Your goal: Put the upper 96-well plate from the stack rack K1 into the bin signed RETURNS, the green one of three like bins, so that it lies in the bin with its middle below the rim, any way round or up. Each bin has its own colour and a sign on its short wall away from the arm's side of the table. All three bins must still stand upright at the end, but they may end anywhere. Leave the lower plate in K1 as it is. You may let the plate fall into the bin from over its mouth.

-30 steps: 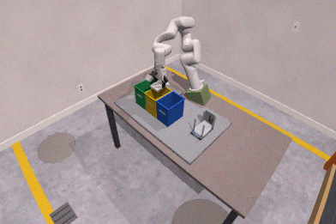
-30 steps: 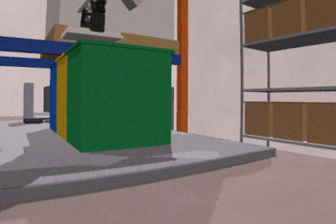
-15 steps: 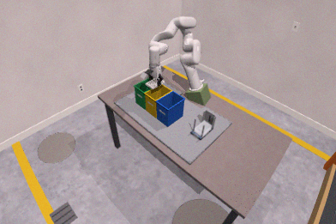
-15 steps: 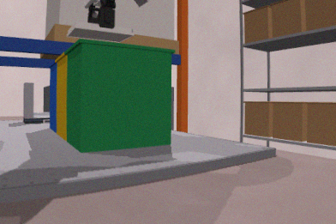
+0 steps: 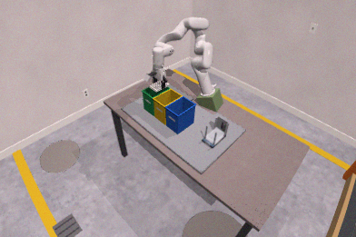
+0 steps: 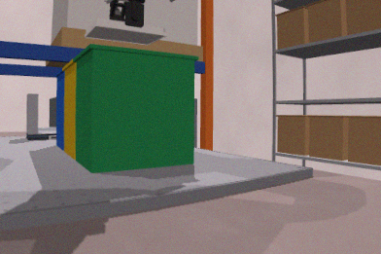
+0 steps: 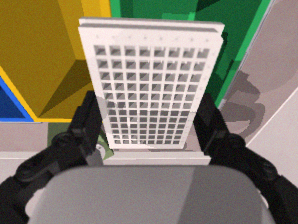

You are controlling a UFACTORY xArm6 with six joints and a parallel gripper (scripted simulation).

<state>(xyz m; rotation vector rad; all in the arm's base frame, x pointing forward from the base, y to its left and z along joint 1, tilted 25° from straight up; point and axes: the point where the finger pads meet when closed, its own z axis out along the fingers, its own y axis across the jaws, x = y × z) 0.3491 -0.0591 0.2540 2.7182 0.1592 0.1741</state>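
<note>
Now: hand 10 mm short of the green bin, 30 mm to the left of it and 150 mm above it. From my hand the other things lie so: blue bin: 20 mm behind, 230 mm to the left, 150 mm below; yellow bin: 100 mm to the left, 150 mm below; white 96-well plate: 10 mm below.
</note>
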